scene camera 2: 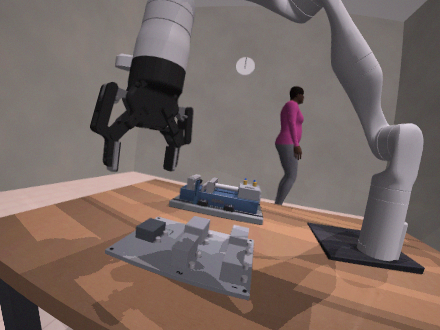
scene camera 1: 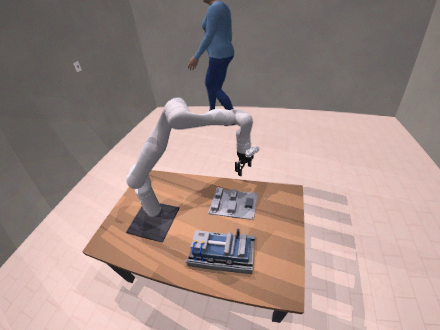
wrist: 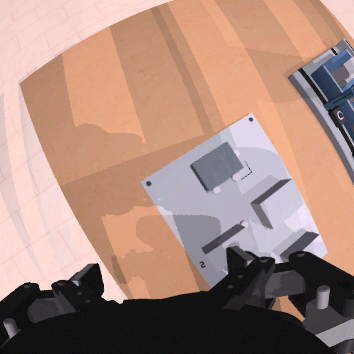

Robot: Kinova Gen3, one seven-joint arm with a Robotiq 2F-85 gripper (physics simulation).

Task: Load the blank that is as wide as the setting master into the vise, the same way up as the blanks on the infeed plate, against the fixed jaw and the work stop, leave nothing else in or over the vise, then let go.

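Seen in the pictures: gripper, fingertip midpoint: (scene camera 2: 143,170) (scene camera 1: 245,171) (wrist: 163,270); arm's base, origin of the base link: (scene camera 2: 375,252) (scene camera 1: 153,210).
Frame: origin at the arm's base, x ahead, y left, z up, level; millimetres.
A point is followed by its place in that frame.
The infeed plate (scene camera 1: 242,214) @[x 511, y 94, z -5 mm] (scene camera 2: 150,256) @[x 488, y 237, z -5 mm] (wrist: 180,200) @[x 517, y 232, z -5 mm] bears the dark setting master (scene camera 1: 249,202) @[x 535, y 165, z 20 mm] (scene camera 2: 151,230) @[x 517, y 194, z 20 mm] (wrist: 217,166) @[x 532, y 172, z 20 mm] at one corner and several light grey blanks. One blank (scene camera 2: 198,226) @[x 439, y 140, z 31 mm] (wrist: 272,204) @[x 455, y 134, z 31 mm] is nearest the master on the vise side; another blank (scene camera 2: 187,246) @[x 426, y 224, z 31 mm] (wrist: 223,238) @[x 449, y 209, z 19 mm] is by the mark 2. Farther blanks (scene camera 1: 219,192) @[x 352, y 195, z 31 mm] (scene camera 2: 234,265) @[x 343, y 234, z 28 mm] are partly hidden by my gripper in the wrist view. I cannot tell which width matches. My gripper (scene camera 1: 244,169) @[x 490, y 272, z 152 mm] (scene camera 2: 142,164) @[x 490, y 272, z 152 mm] (wrist: 163,270) @[x 490, y 272, z 152 mm] is open and empty, high above the plate. The vise (scene camera 1: 220,255) @[x 476, y -188, z 47 mm] (scene camera 2: 220,200) @[x 451, y -84, z 31 mm] (wrist: 326,82) @[x 560, y -70, z 30 mm] shows no blank between its jaws.
The blue vise stands on a grey base beside the plate, with a dark upright arm (scene camera 1: 238,233) @[x 533, y -78, z 82 mm] (scene camera 2: 198,186) @[x 521, y -56, z 67 mm] near the jaws and blue hoses (scene camera 1: 201,250) @[x 390, y -192, z 62 mm] at its other end. The robot's dark base mat (scene camera 1: 167,227) @[x 136, y -84, z -6 mm] (scene camera 2: 325,245) @[x 136, y 7, z -4 mm] lies across the table (scene camera 1: 280,235) @[x 726, y 8, z -13 mm]. A person walks behind.
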